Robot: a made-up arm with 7 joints.
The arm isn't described. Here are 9 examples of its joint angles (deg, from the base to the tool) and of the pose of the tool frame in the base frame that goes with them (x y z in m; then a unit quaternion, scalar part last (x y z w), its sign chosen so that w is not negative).
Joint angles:
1: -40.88 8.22 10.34 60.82 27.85 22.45 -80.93
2: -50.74 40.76 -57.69 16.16 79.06 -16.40 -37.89
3: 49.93 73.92 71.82 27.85 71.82 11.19 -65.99
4: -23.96 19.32 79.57 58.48 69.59 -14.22 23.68
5: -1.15 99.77 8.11 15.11 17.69 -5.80 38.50
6: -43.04 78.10 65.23 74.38 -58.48 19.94 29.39
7: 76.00 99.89 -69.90 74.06 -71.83 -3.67 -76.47
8: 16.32 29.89 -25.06 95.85 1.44 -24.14 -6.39
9: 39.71 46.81 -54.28 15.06 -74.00 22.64 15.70
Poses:
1: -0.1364 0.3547 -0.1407 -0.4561 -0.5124 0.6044 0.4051
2: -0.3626 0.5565 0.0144 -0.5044 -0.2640 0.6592 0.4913
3: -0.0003 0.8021 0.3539 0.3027 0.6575 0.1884 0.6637
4: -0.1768 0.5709 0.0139 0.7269 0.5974 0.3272 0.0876
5: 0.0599 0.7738 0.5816 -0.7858 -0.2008 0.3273 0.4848
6: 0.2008 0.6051 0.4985 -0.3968 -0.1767 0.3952 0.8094
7: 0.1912 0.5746 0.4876 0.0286 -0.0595 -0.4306 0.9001
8: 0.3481 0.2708 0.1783 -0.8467 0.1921 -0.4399 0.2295
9: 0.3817 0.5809 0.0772 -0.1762 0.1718 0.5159 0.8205
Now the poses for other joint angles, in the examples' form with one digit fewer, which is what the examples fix.
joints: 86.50 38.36 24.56 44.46 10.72 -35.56 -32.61
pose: 0.339 0.630 0.509 0.475 0.587 0.647 0.107
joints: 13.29 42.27 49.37 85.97 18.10 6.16 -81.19
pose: 0.134 0.612 0.336 -0.382 -0.890 -0.242 0.055
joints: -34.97 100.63 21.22 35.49 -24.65 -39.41 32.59
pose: 0.246 0.702 0.514 -0.434 0.365 0.395 0.722
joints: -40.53 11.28 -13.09 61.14 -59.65 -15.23 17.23
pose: -0.092 0.252 -0.145 -0.649 0.616 0.296 0.334
